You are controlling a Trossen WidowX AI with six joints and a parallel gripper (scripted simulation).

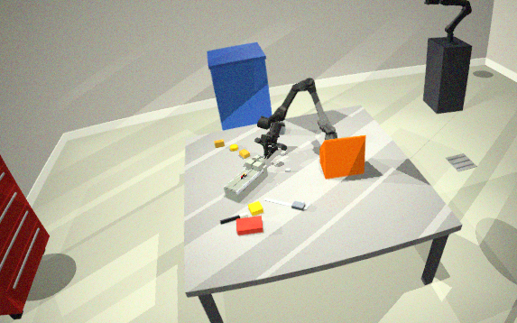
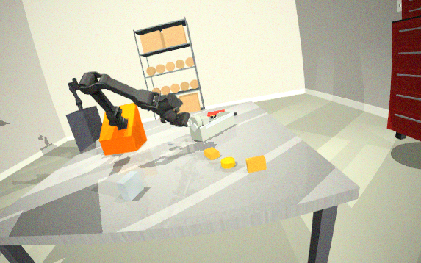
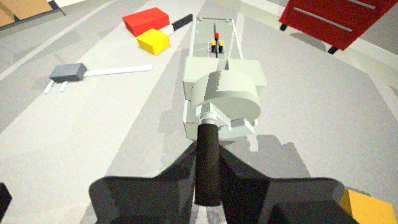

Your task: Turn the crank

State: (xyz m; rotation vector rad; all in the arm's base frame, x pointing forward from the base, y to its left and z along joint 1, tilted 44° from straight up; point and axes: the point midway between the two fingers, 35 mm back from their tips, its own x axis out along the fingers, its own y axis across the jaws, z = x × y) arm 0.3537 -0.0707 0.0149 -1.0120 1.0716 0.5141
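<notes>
The dark brown crank handle lies 20 mm above my gripper tip, 10 mm to the right of it and 10 mm behind it. From my gripper tip the other things lie so: yellow block (310 mm to the left, 90 mm ahead, 80 mm below); then grey cube (410 mm to the right, 130 mm behind, 60 mm below); then red pointer (140 mm ahead, 130 mm to the left, 10 mm below).
</notes>
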